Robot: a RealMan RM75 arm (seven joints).
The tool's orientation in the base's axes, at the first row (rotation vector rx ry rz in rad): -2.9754 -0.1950 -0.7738
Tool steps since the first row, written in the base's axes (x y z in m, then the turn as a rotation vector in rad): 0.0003 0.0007 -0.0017 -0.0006 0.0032 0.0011; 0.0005 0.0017 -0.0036 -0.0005 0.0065 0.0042; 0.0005 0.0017 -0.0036 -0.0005 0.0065 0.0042; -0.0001 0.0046 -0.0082 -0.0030 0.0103 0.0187; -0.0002 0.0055 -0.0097 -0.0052 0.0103 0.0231; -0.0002 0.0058 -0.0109 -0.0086 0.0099 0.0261; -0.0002 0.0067 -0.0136 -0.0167 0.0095 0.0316; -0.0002 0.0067 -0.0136 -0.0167 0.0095 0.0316
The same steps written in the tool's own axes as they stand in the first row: -0.0005 -0.0006 0.0017 0.0004 -0.0033 -0.0010; -0.0011 -0.0015 0.0035 0.0023 -0.0066 -0.0033; -0.0011 -0.0015 0.0035 0.0023 -0.0066 -0.0033; -0.0036 -0.0043 0.0075 0.0076 -0.0111 -0.0168; -0.0043 -0.0052 0.0089 0.0079 -0.0115 -0.0217; -0.0049 -0.0055 0.0099 0.0064 -0.0117 -0.0260; -0.0061 -0.0063 0.0124 0.0020 -0.0126 -0.0347; -0.0061 -0.0063 0.0124 0.0020 -0.0126 -0.0347
